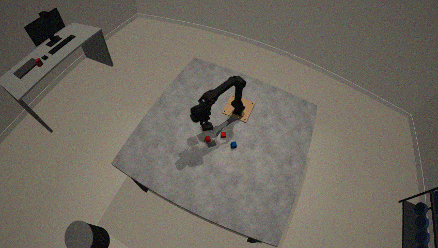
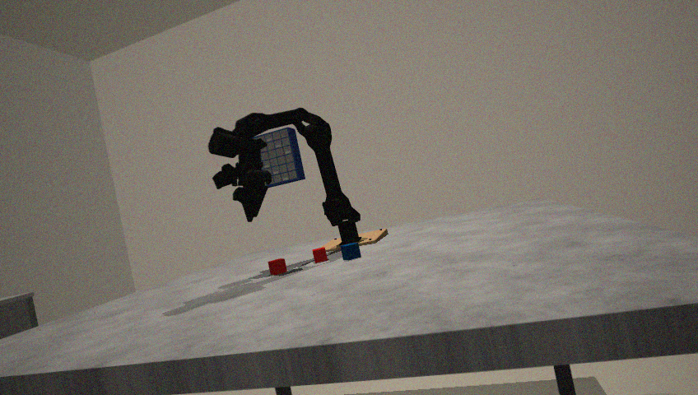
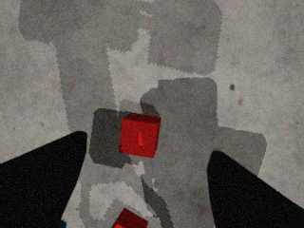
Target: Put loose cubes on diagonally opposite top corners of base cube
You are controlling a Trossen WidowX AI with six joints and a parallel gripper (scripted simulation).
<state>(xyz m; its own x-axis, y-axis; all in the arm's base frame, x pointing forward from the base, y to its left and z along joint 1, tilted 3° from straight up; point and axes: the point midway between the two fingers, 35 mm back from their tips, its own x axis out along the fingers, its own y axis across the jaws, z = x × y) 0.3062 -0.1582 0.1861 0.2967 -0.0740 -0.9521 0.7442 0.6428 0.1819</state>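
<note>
Now: gripper tip 3 cm past the blue base cube, 23 cm to the right of it and 13 cm above it.
</note>
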